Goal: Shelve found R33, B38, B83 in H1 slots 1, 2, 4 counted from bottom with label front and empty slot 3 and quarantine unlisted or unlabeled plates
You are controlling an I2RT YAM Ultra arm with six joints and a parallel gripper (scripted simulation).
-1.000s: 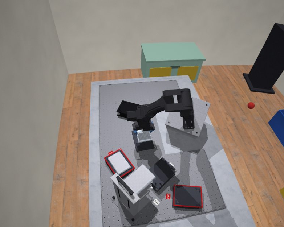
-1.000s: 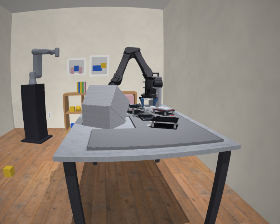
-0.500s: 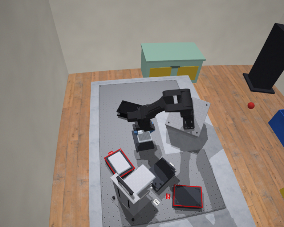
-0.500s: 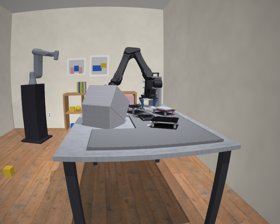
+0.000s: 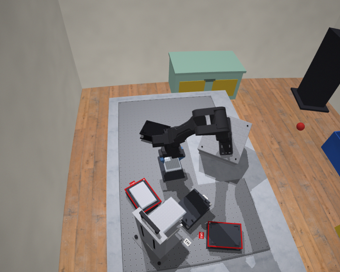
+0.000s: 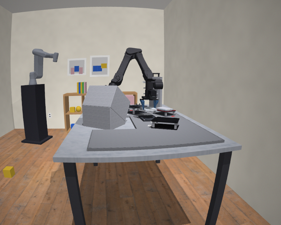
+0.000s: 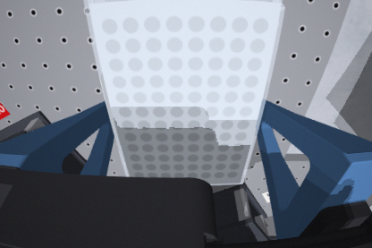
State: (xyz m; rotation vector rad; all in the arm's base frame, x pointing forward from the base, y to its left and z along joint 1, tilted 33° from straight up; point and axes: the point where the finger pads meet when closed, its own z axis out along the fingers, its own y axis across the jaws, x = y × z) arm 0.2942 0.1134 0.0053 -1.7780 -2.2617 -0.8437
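My gripper is now 7 cm above the flat dark nest N6. From my hand the other things lie so: quarantine nest QR1 (13 cm ahead, 20 cm to the left, 4 cm below); then black landing nest L1 (11 cm ahead, 24 cm to the right, 3 cm below); then deck label N6 (3 cm ahead, 10 cm to the right, 8 cm below).
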